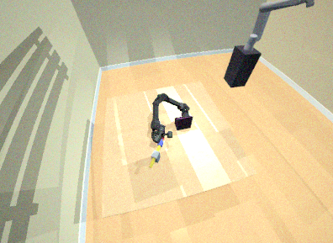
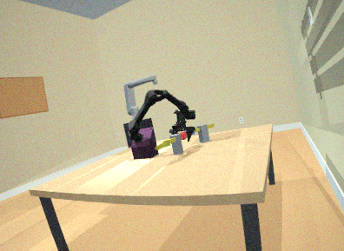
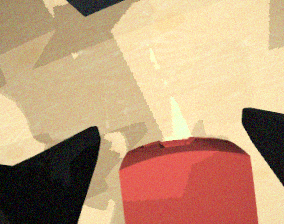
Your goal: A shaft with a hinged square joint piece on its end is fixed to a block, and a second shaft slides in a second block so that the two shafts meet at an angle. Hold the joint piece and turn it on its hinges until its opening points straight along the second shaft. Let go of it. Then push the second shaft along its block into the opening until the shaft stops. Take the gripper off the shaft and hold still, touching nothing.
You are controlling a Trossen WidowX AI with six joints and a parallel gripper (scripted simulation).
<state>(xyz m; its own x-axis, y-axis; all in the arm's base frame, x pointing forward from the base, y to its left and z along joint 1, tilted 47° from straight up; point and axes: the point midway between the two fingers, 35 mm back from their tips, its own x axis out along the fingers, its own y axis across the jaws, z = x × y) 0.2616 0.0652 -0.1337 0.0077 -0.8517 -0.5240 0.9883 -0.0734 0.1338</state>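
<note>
Right now the red joint piece is 2 cm to the left of my gripper tip and 4 cm above it.
</note>
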